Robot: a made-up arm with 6 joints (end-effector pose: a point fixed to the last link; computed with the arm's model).
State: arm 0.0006 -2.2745 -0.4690 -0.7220 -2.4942 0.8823
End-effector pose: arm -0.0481 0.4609 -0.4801 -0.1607 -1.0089 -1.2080
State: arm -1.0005 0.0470 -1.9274 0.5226 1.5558 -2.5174
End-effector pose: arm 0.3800 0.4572 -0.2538 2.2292 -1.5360 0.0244
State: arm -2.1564 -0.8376 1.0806 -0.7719 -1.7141 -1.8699
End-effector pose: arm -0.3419 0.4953 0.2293 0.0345 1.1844 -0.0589
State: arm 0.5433 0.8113 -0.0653 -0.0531 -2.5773 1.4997
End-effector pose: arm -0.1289 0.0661 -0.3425 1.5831 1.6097 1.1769
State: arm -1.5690 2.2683 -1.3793 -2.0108 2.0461 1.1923
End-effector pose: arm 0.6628 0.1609 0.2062 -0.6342 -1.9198 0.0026
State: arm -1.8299 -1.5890 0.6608 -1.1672 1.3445 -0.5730
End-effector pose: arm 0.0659 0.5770 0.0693 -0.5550 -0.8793 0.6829
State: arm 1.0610 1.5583 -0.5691 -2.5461 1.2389 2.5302
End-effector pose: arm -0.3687 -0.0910 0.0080 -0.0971 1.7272 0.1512
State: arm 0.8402 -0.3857 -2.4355 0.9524 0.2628 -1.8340
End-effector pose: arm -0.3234 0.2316 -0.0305 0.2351 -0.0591 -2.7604
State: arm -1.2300 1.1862 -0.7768 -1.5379 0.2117 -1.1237
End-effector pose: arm 0.4629 0.3218 0.1131 1.4680 -0.3294 -0.5035
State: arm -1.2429 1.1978 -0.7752 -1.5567 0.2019 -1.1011
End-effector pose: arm 0.4644 0.3214 0.1237 1.5179 -0.3651 -0.4950
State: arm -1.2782 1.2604 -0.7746 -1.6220 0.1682 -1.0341
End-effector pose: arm 0.4667 0.3162 0.1529 1.6978 -0.4757 -0.4793
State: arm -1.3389 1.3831 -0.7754 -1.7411 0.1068 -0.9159
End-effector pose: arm 0.4624 0.2957 0.2030 2.0253 -0.6787 -0.4467
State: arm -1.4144 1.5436 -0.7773 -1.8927 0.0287 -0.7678
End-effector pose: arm 0.4406 0.2514 0.2543 2.4344 -0.9498 -0.3921
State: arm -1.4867 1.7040 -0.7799 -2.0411 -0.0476 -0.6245
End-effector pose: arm 0.4047 0.1956 0.2786 2.8214 -1.2346 -0.3289
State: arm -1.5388 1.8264 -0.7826 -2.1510 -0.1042 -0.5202
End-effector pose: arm 0.3732 0.1531 0.2740 -2.5656 1.2133 0.2357
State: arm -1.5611 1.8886 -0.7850 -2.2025 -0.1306 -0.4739
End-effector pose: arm 0.3590 0.1350 0.2632 -2.4071 1.1796 0.2045
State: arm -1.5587 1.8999 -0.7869 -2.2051 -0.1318 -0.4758
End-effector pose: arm 0.3598 0.1346 0.2591 -2.3973 1.1748 0.2142
